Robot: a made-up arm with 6 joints.
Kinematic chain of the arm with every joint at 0, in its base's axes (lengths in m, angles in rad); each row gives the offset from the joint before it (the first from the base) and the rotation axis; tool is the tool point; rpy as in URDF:
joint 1: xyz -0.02 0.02 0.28 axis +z
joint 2: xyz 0 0.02 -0.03 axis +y
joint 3: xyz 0.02 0 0.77 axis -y
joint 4: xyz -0.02 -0.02 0 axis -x
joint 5: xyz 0.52 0 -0.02 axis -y
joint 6: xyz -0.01 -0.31 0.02 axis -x
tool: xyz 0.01 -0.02 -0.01 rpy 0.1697 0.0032 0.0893
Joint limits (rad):
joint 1: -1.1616..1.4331
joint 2: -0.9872..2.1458
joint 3: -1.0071..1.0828
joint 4: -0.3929..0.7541
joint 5: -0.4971..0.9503
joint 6: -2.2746..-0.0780
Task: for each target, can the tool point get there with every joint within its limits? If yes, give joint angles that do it. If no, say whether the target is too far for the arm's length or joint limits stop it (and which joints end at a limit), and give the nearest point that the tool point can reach.
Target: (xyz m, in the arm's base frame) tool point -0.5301 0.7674 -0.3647
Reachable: no: joint limits stop it (at a limit: joint 1, joint 4, joint 6) | nearest point 0.2869 0.6542 -0.3647 | short by 0.825 m
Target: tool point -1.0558 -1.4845 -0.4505
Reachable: no: too far | nearest point 0.0629 -0.9993 -0.4505 | short by 1.219 m
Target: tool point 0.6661 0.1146 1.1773
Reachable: yes | joints 0.6121 0.1597 0.3537 0.2876 0.7124 -0.3565
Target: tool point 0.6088 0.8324 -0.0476
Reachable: yes | joints 1.1908 1.3366 0.0098 0.4631 -0.0976 -1.3302
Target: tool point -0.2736 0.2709 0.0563
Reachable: no: joint limits stop it (at a limit: joint 1, joint 2, joint 3, joint 4, joint 5, joint 6) | nearest point -0.2095 -0.2053 -0.0597 | short by 0.494 m
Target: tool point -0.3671 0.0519 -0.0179
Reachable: no: joint limits stop it (at a limit: joint 1, joint 2, joint 4, joint 5, joint 6) | nearest point -0.2453 -0.2127 -0.0787 | short by 0.298 m
